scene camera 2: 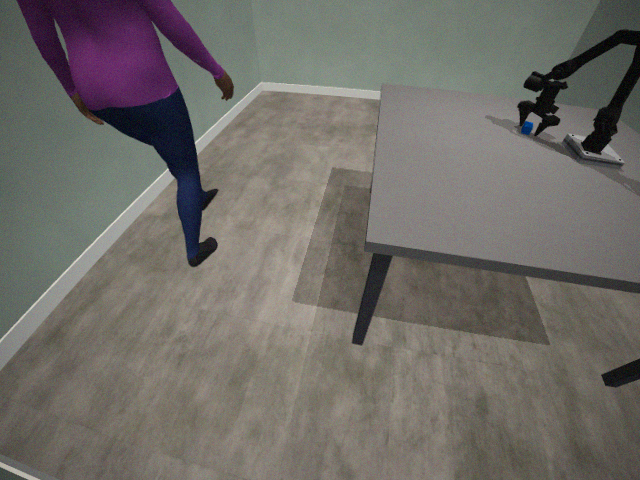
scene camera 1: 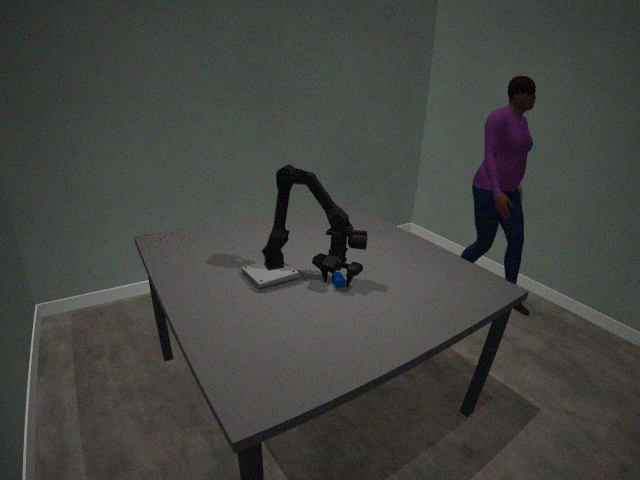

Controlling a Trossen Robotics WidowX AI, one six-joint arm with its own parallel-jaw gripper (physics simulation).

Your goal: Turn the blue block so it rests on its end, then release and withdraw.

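A small blue block (scene camera 1: 338, 280) (scene camera 2: 526, 128) lies on the grey table (scene camera 1: 310, 335) (scene camera 2: 465, 196), in front of and to the right of the arm's base in scene camera 1. It looks to be lying on its long side. My gripper (scene camera 1: 337, 281) (scene camera 2: 527, 130) points down with its fingers wide open, low over the table. One finger is on each side of the block, with the tips close to the table top. The fingers hold nothing. Whether a fingertip touches the block is too small to tell.
The arm's white base plate (scene camera 1: 268, 277) (scene camera 2: 594, 156) stands on the table beside the gripper. A person in a purple top (scene camera 1: 504, 149) (scene camera 2: 118, 56) is beyond the table's right side in scene camera 1, on the floor, apart from the arm.
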